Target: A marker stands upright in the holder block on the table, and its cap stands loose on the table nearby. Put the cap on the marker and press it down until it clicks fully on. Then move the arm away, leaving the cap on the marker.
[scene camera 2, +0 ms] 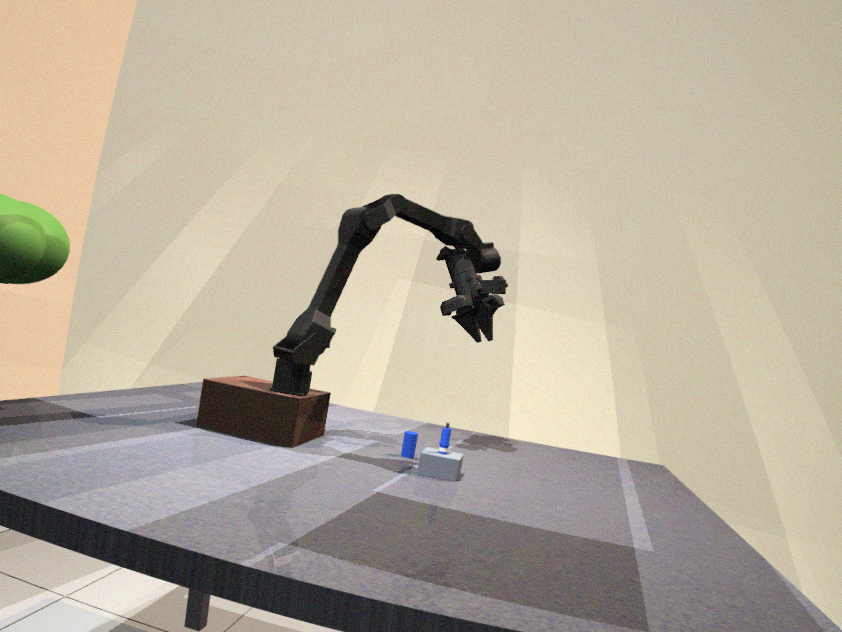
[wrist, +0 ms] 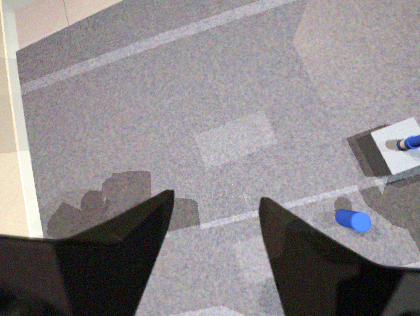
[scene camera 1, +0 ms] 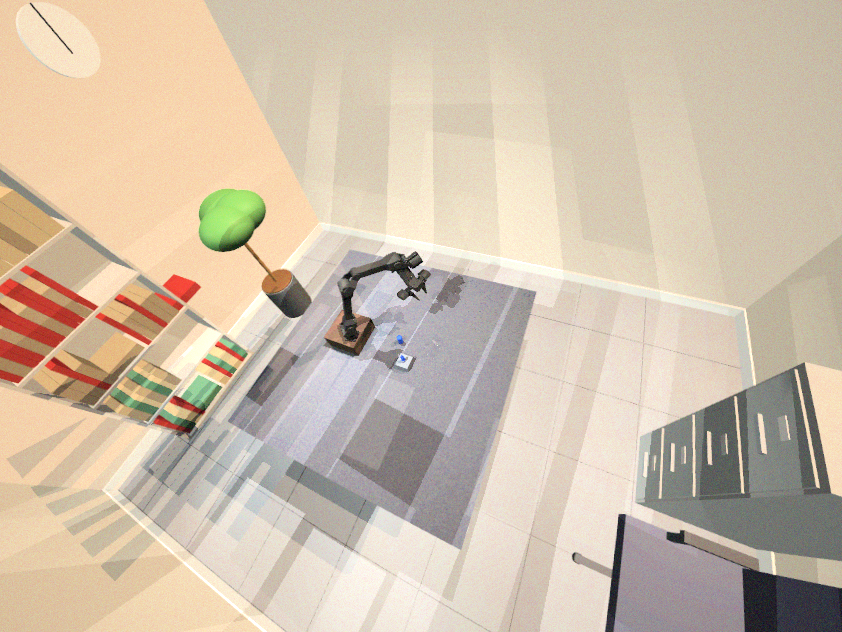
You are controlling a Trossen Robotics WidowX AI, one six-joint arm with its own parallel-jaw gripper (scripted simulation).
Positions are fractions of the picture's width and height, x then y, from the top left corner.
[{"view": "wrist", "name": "my gripper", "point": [0.52,0.63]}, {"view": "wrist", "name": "grey holder block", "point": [0.88,0.47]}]
